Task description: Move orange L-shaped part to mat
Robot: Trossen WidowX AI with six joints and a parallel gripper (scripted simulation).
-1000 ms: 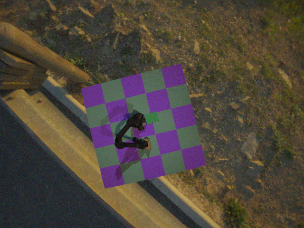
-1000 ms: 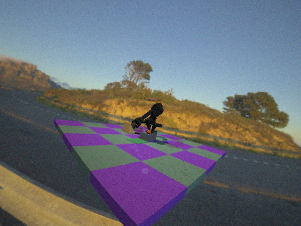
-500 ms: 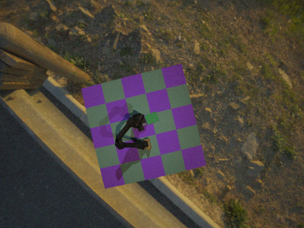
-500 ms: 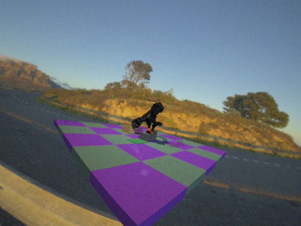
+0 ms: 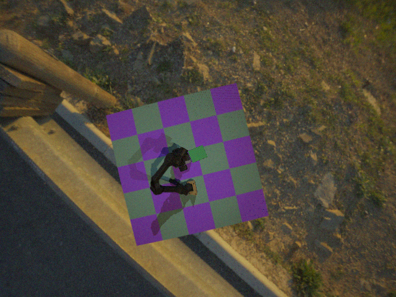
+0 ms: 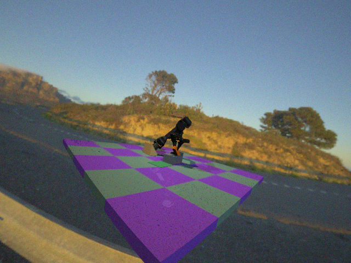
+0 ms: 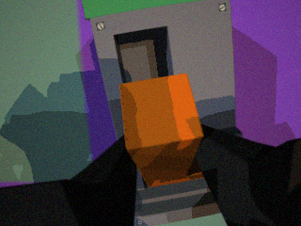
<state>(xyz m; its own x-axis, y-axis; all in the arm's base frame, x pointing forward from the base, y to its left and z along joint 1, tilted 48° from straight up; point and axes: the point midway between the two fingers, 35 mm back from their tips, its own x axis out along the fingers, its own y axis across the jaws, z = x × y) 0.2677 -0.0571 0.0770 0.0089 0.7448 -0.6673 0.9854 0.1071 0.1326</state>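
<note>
My gripper tip is 150 mm to the left of the green mat, 120 mm above it and 10 mm short of it. Also, from my gripper tip: orange L-shaped part: 30 mm to the left, 30 mm below, 20 mm behind.
</note>
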